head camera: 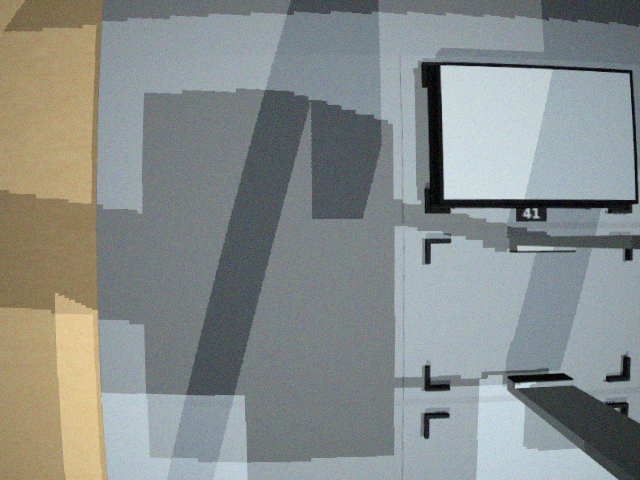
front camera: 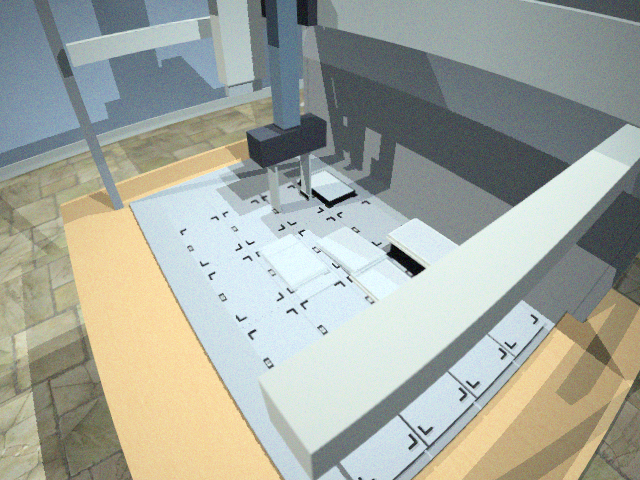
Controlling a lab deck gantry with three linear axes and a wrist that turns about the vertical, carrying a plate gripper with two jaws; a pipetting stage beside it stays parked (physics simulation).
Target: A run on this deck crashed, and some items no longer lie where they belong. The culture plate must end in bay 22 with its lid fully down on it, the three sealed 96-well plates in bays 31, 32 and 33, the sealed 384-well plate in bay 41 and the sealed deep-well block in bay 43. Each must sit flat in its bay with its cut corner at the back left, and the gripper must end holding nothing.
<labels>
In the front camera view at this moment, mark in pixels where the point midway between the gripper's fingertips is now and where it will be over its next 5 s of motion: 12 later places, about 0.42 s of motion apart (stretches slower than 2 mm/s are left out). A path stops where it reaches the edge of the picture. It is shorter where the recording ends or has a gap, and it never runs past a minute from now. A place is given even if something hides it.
The gripper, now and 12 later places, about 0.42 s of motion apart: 291, 201; 291, 197; 290, 190; 290, 183; 290, 175; 289, 167; 289, 159; 288, 150; 288, 145; 286, 155; 295, 198; 338, 239; 349, 250
</labels>
